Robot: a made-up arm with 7 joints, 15 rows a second.
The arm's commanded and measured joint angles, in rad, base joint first. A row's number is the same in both.
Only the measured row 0 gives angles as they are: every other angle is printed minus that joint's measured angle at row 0.
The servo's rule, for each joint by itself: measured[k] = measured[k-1] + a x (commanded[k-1-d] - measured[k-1]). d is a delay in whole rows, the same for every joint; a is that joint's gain. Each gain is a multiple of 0.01, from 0.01 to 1. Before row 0 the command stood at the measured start. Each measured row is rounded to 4 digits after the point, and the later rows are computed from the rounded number. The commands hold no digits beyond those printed.
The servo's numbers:
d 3
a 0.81 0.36 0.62 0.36 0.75 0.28 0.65
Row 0, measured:
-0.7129, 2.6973, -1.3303, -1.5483, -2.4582, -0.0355, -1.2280
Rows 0 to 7, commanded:
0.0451, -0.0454, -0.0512, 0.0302, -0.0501, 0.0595, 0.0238
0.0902, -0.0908, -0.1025, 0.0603, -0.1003, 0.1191, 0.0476
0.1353, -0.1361, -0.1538, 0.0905, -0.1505, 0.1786, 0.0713
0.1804, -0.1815, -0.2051, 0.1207, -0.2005, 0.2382, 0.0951
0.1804, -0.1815, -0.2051, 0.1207, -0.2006, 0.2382, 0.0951
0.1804, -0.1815, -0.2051, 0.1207, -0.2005, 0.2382, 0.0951
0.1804, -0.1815, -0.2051, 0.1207, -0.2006, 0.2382, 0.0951
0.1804, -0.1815, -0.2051, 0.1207, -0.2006, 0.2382, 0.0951
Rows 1 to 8, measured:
0.0000, 0.0000, 0.0000, 0.0000, 0.0000, 0.0000, 0.0000
0.0000, 0.0000, 0.0000, 0.0000, 0.0000, 0.0000, 0.0000
0.0000, 0.0000, 0.0000, 0.0000, 0.0000, 0.0000, 0.0000
0.0365, -0.0163, -0.0317, 0.0109, -0.0376, 0.0167, 0.0155
0.0800, -0.0431, -0.0756, 0.0287, -0.0846, 0.0454, 0.0364
0.1248, -0.0766, -0.1241, 0.0509, -0.1340, 0.0827, 0.0591
0.1698, -0.1144, -0.1743, 0.0760, -0.1839, 0.1262, 0.0825
0.1784, -0.1386, -0.1934, 0.0921, -0.1964, 0.1576, 0.0907

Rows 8 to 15, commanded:
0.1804, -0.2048, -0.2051, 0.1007, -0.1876, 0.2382, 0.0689
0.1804, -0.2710, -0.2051, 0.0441, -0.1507, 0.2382, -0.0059
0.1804, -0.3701, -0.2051, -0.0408, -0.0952, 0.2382, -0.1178
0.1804, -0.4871, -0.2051, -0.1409, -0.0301, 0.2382, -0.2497
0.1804, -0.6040, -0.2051, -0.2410, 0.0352, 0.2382, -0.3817
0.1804, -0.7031, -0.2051, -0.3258, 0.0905, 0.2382, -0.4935
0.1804, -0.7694, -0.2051, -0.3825, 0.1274, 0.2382, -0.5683
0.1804, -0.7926, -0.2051, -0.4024, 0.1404, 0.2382, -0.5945
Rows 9 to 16, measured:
0.1800, -0.1540, -0.2007, 0.1024, -0.1995, 0.1802, 0.0936
0.1803, -0.1639, -0.2034, 0.1090, -0.2003, 0.1964, 0.0946
0.1804, -0.1702, -0.2045, 0.1132, -0.2005, 0.2081, 0.0949
0.1804, -0.1827, -0.2049, 0.1087, -0.1908, 0.2165, 0.0780
0.1804, -0.2145, -0.2050, 0.0854, -0.1607, 0.2226, 0.0235
0.1804, -0.2705, -0.2051, 0.0400, -0.1116, 0.2270, -0.0683
0.1804, -0.3485, -0.2051, -0.0251, -0.0505, 0.2301, -0.1862
0.1804, -0.4405, -0.2051, -0.1028, 0.0138, 0.2324, -0.3133

